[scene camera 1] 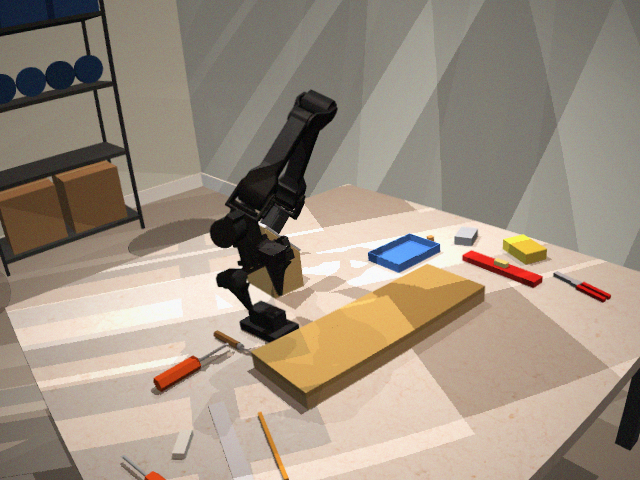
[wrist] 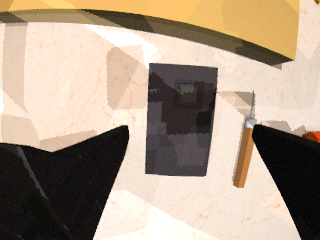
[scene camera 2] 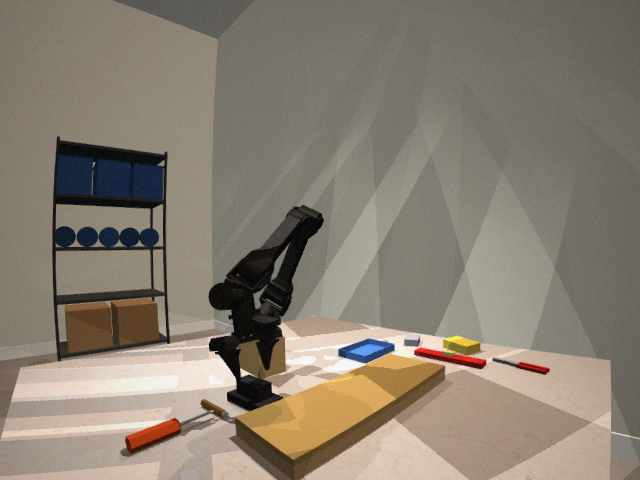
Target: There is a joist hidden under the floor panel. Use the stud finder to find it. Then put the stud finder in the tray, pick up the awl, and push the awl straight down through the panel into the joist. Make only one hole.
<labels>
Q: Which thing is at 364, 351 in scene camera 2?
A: A blue tray.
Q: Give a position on a yellow block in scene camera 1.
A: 526, 250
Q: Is my gripper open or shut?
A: Open.
</labels>
